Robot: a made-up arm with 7 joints.
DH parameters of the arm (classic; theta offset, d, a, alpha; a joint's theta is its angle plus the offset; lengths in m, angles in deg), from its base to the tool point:
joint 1: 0 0.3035 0 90
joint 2: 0 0.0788 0 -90
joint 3: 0 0.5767 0.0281 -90
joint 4: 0 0.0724 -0.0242 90
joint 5: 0 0.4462 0 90
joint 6: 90 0.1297 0.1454 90
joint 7: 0 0.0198 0 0
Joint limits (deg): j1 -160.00..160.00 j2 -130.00..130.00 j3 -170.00..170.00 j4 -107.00..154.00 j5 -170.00..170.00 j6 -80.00..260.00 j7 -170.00..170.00
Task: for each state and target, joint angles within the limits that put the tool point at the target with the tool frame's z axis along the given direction. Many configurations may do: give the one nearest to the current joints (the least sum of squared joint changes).
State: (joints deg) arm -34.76 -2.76 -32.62 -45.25 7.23 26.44 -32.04
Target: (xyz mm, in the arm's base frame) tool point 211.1 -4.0 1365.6 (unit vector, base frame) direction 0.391 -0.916 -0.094
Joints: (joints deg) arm -27.49 -22.24 -46.48 -40.85 7.02 -28.81 -32.04
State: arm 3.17 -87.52 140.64 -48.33 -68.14 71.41 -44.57
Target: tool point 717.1 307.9 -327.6 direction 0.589 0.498 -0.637
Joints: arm 39.24 -108.05 167.91 -27.59 -37.80 81.59 -44.57
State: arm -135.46 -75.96 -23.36 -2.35 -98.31 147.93 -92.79
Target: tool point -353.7 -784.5 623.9 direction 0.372 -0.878 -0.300
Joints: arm -121.66 -70.64 -20.80 4.89 -97.85 154.30 -92.79
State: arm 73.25 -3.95 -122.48 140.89 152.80 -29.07 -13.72
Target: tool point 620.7 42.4 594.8 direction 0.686 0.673 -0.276
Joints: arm 82.49 -55.86 -125.00 114.48 118.50 -5.45 -13.72
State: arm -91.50 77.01 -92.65 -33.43 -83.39 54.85 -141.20
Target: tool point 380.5 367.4 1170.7 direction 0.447 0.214 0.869
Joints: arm -151.19 49.72 -145.40 -19.18 -98.96 100.01 -141.20
